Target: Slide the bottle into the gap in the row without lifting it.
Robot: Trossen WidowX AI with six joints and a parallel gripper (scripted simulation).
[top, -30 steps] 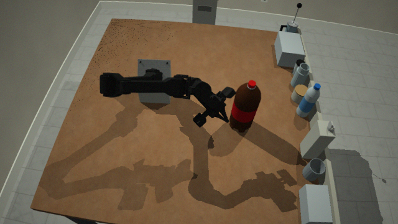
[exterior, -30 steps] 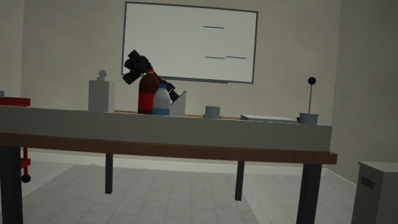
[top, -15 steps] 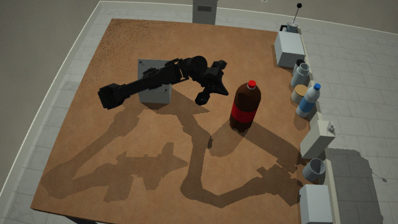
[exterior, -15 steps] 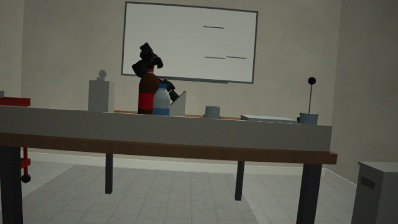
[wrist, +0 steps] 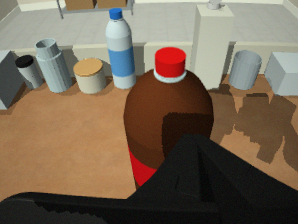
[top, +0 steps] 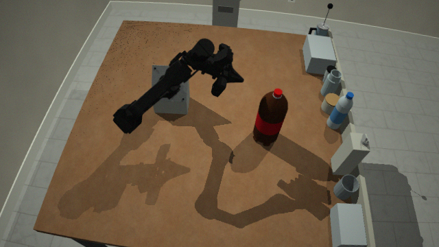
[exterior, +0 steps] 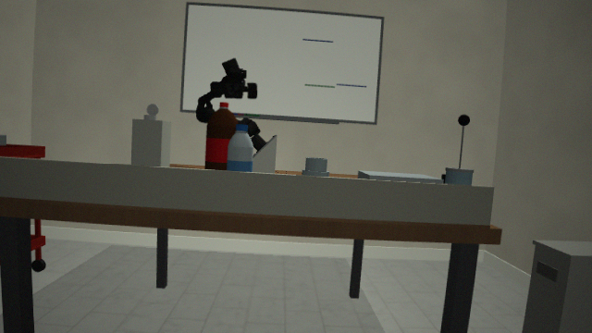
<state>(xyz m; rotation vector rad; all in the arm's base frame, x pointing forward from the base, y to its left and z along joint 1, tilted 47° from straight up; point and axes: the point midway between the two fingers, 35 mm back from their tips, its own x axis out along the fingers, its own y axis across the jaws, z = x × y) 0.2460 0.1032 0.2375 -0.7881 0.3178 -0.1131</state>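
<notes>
Right now the cola bottle is 16 cm ahead of my hand, 1 cm to the left of it and 20 cm below it. From my hand the other things lie so: grey cup (50 cm ahead, 21 cm to the right, 33 cm below); then blue-capped water bottle (49 cm ahead, 13 cm to the left, 25 cm below); then cork-lidded jar (47 cm ahead, 23 cm to the left, 32 cm below).
</notes>
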